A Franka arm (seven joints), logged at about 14 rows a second.
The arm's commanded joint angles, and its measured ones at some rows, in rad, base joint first. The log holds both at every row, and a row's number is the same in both.
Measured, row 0:
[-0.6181 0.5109 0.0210 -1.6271 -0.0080 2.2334 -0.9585]
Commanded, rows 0 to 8:
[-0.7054 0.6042 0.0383 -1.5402 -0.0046 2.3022 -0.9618]
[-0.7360 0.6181 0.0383 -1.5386 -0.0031 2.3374 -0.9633]
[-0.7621 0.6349 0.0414 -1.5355 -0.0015 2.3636 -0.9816]
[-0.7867 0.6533 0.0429 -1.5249 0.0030 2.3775 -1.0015]
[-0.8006 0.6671 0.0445 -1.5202 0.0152 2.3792 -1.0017]
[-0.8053 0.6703 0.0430 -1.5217 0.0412 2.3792 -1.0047]
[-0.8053 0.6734 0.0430 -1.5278 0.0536 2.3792 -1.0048]
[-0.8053 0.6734 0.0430 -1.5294 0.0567 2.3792 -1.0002]
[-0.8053 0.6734 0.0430 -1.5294 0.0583 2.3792 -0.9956]
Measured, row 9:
[-0.7979 0.6639 0.0266 -1.5540 0.0364 2.3794 -0.9892]
